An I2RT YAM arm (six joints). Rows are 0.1 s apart.
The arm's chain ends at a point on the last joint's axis. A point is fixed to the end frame.
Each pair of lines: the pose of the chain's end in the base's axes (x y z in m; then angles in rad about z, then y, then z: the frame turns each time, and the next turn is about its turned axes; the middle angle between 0 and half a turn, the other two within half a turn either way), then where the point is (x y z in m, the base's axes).
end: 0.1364, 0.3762, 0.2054, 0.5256, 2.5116, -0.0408
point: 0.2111 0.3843 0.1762
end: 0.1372, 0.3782, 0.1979, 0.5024, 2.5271, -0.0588
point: 0.2117 0.3851 0.1680
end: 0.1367, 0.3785, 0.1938, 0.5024, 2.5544, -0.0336
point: 0.2103 0.3839 0.1616
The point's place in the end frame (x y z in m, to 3 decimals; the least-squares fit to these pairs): -0.037 -0.032 0.064
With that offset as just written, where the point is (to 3 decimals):
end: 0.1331, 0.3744, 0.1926, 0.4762, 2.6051, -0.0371
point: 0.205 0.377 0.157
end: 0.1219, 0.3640, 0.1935, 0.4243, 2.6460, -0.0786
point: 0.193 0.364 0.156
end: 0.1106, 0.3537, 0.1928, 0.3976, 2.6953, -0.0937
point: 0.180 0.352 0.152
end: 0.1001, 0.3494, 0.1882, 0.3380, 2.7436, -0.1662
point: 0.168 0.346 0.145
